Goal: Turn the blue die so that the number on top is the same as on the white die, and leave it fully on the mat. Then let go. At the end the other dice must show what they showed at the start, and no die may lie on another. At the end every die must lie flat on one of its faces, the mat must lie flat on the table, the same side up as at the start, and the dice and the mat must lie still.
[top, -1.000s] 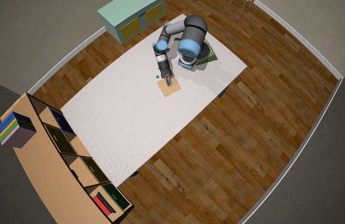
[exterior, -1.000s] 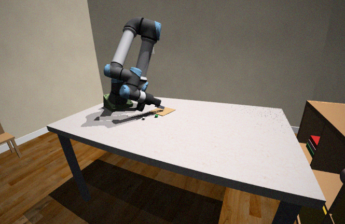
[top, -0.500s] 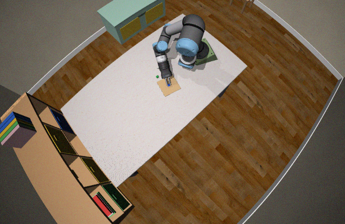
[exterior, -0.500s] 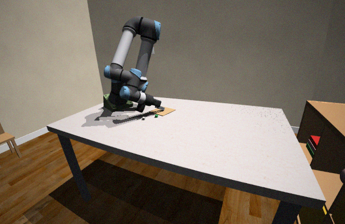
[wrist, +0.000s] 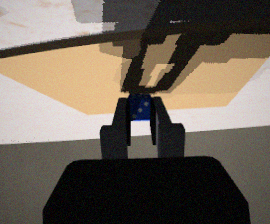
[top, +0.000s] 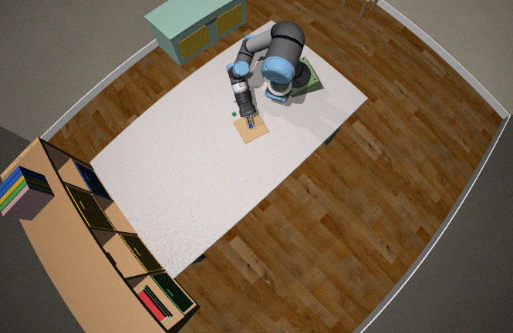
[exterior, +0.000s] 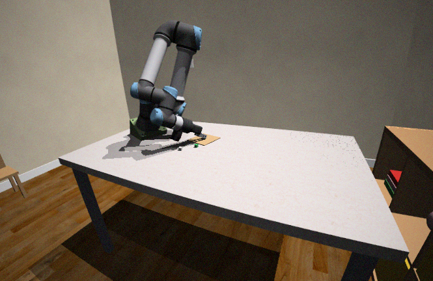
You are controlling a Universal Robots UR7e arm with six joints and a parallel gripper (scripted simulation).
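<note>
My hand is 10 mm to the right of the blue die, 10 mm short of it and 10 mm above it. Also, from my hand: green die (110 mm to the right, 20 mm below, 10 mm ahead); white die (170 mm to the right, 50 mm behind, 20 mm below); tan mat (20 mm below, 10 mm to the left).
</note>
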